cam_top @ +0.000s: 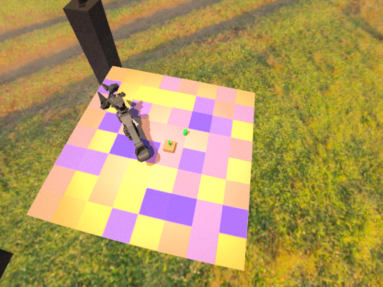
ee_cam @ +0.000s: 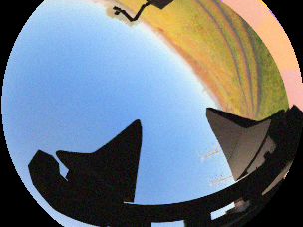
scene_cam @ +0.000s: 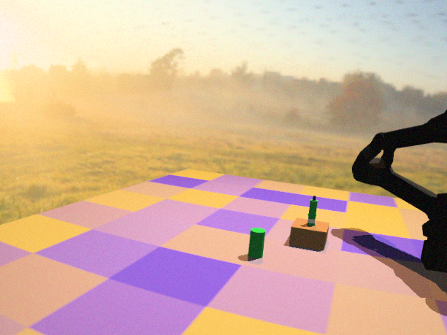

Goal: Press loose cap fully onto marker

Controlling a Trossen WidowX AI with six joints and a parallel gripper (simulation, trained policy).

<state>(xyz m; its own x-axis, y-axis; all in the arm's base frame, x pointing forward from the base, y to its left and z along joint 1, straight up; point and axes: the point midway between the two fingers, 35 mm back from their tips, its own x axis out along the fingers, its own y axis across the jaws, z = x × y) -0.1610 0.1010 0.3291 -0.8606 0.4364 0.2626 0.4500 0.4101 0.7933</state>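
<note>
My gripper tip is 540 mm short of the green cap, 310 mm above it and 10 mm to the left of it. Round my gripper tip: white ring: 460 mm ahead, 290 mm below, 140 mm to the right; then holder block: 460 mm ahead, 320 mm below, 140 mm to the right.
</note>
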